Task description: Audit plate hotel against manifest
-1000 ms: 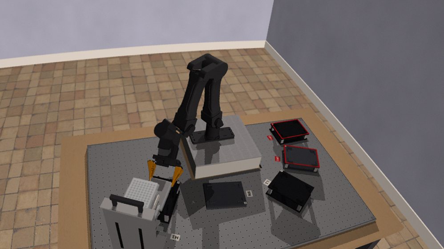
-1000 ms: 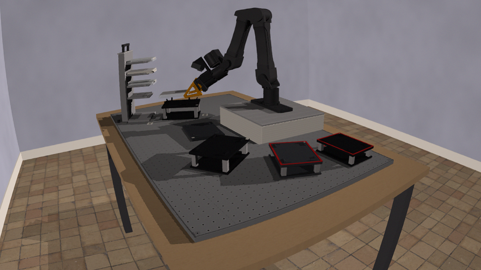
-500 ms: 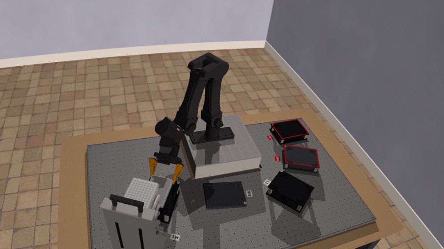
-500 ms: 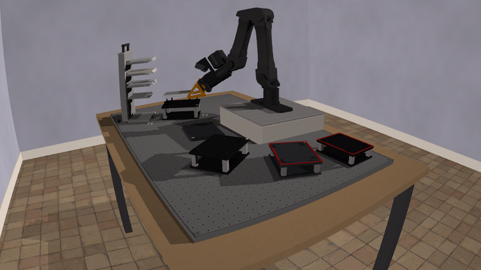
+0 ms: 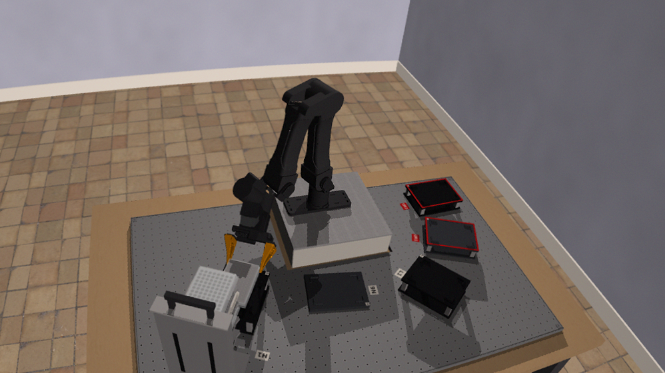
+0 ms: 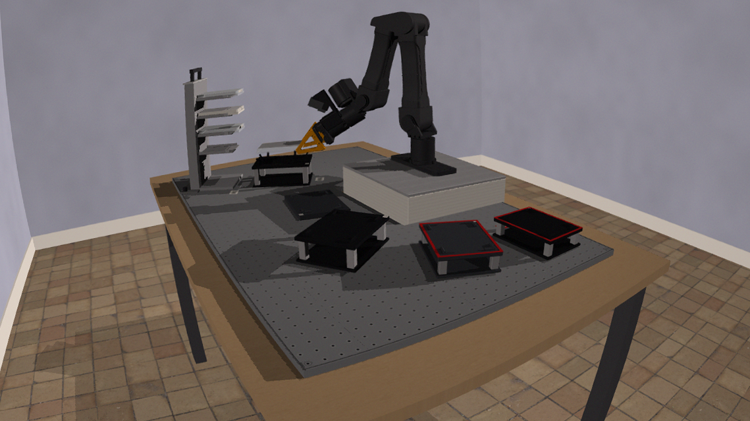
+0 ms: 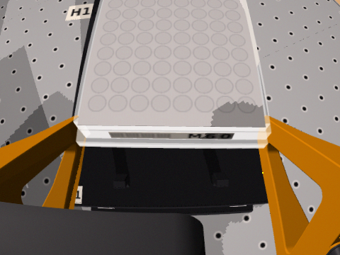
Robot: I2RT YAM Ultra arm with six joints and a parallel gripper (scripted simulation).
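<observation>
Now: the black regrip nest RG 50 mm ahead of my hand, 30 mm to the right of it and 40 mm below it. From my hand the other things lie so: flat recovery nest N6: 70 mm ahead, 240 mm to the left, 90 mm below; then H1 deck label: 210 mm ahead, 10 mm to the right, 90 mm below; then plate hotel H1: 280 mm ahead, 160 mm to the right, 60 mm above.
</observation>
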